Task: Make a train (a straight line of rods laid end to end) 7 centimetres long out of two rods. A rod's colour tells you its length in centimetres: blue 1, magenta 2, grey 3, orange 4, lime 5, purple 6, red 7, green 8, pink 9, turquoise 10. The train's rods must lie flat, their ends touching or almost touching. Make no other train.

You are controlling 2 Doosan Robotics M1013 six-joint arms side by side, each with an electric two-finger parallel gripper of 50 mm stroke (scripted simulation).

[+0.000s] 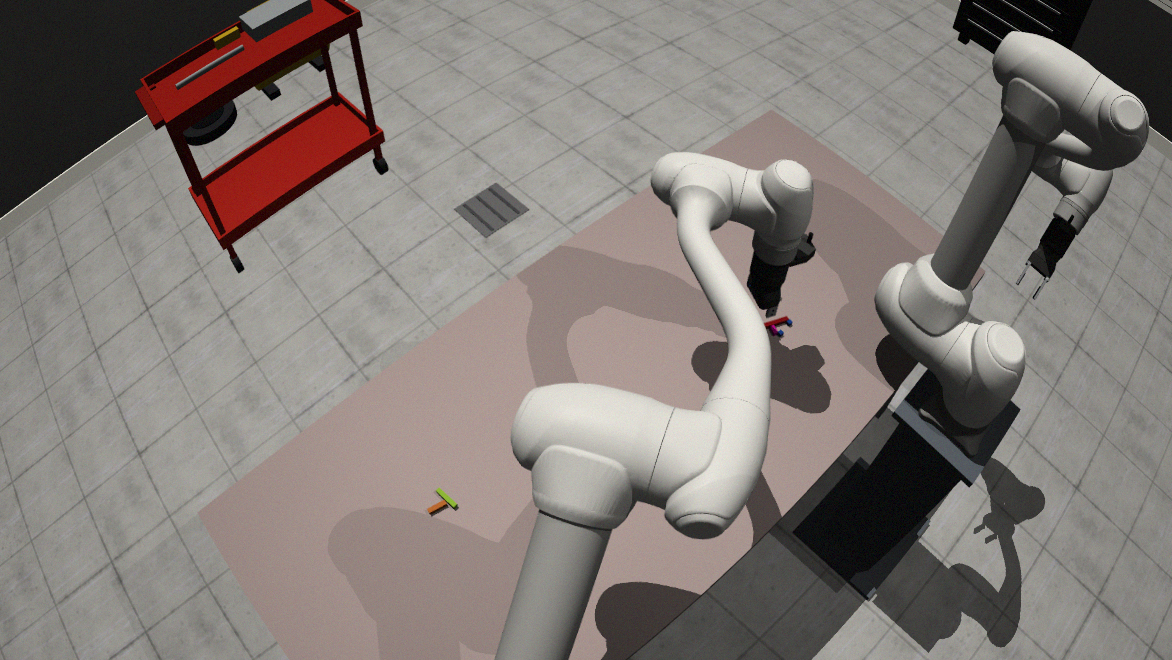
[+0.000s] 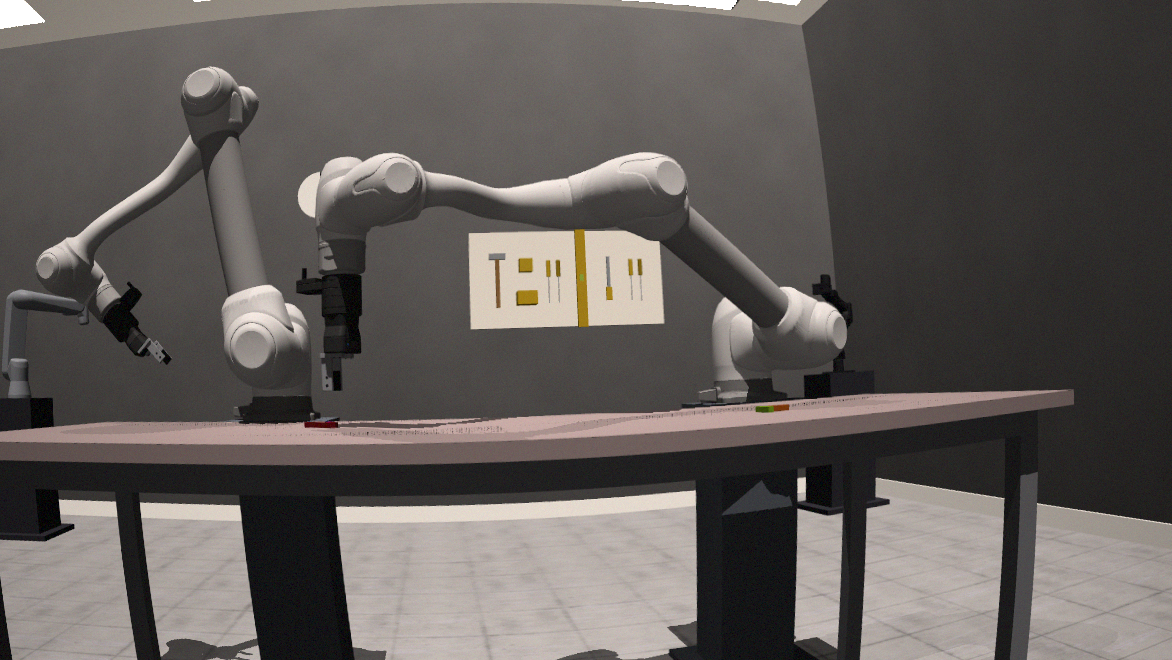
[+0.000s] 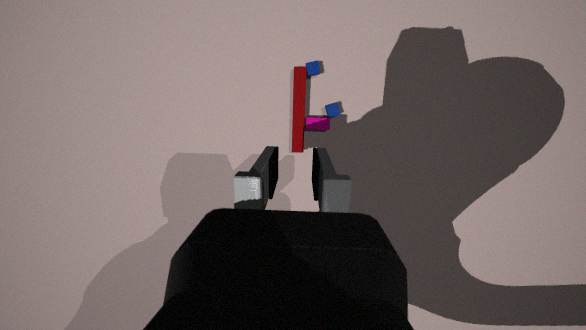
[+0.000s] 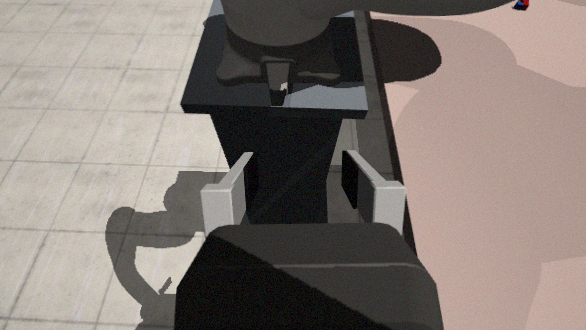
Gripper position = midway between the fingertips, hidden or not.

Note:
In view: the left gripper (image 2: 332, 390), the right gripper (image 2: 166, 360) and a red rod (image 3: 299, 87).
The left gripper also shows in image 1 (image 1: 767, 310) and in image 3 (image 3: 295, 163). The right gripper shows as well in image 1 (image 1: 1025, 291) and in image 4 (image 4: 299, 168).

